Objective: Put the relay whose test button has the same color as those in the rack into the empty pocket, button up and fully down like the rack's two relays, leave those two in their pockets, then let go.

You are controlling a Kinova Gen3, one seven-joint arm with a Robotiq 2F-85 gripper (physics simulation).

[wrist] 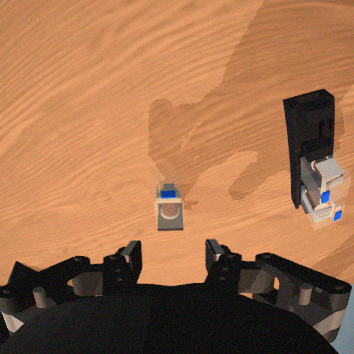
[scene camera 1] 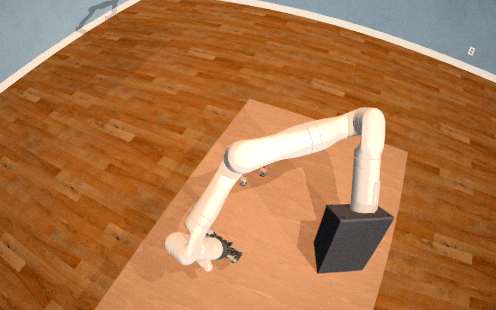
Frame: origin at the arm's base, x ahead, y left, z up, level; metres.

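Seen in the pictures: gripper, fingertip midpoint: (wrist: 173, 252) (scene camera 1: 236, 248); arm's base, link origin: (scene camera 1: 363, 209).
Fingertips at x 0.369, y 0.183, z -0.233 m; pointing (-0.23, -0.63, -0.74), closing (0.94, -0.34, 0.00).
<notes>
Offsets run from my fingertips to a thing's top centre. Level surfaces: height alone.
A relay with a blue button {0.000 m ahead, 0.008 m left, 0.025 m down} (wrist: 170, 209) is on the table just beyond the fingertips in the wrist view, roughly in line with the gap; its clear case and dark base show. My gripper (scene camera 1: 237, 256) (wrist: 173, 252) is partly open, with nothing between the fingers. The black rack {0.121 m ahead, 0.008 m left, 0.030 m down} (wrist: 295, 150) is at the right of the wrist view, its empty pocket at the upper end. Two relays with blue buttons, one {0.121 m ahead, 0.008 m left, 0.004 m down} (wrist: 327, 172) beside the empty part and the other {0.123 m ahead, 0.024 m right, 0.004 m down} (wrist: 318, 213) at the lower end, sit in it. In scene camera 1 the rack does not show.
Two more relays, one with an orange button {0.131 m ahead, 0.326 m right, 0.009 m down} (scene camera 1: 243, 181) and one with a red button {0.079 m ahead, 0.412 m right, 0.009 m down} (scene camera 1: 263, 172), stand on the table {0.053 m down} (scene camera 1: 280, 225) below the arm's elbow in scene camera 1. The robot's dark base block (scene camera 1: 350, 245) is at the right.
</notes>
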